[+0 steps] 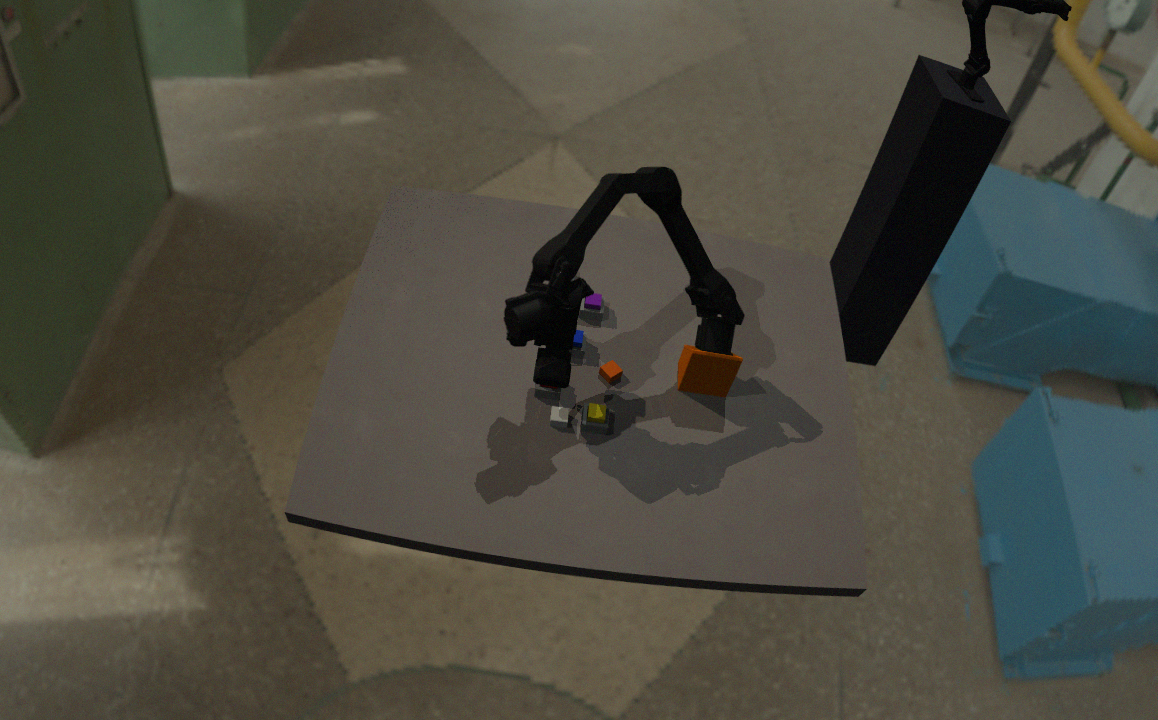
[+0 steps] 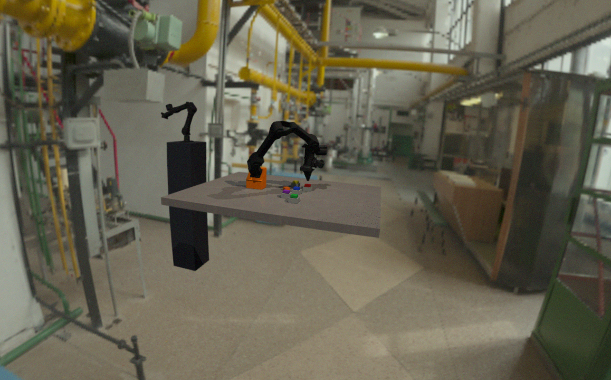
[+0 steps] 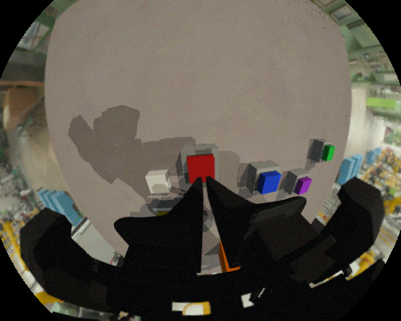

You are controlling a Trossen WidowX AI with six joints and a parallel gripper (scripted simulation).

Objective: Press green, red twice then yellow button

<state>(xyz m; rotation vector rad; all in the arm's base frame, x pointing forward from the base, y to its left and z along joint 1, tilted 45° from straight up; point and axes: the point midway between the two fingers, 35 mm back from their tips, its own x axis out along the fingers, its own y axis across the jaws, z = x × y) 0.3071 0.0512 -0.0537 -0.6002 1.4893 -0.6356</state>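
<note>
Now: gripper tip 30 mm above the red button. Round my gripper tip: white block (30 mm behind, 70 mm to the left, 50 mm below); blue button (40 mm behind, 110 mm to the right, 30 mm below); yellow button (90 mm behind, 60 mm to the left, 30 mm below).
</note>
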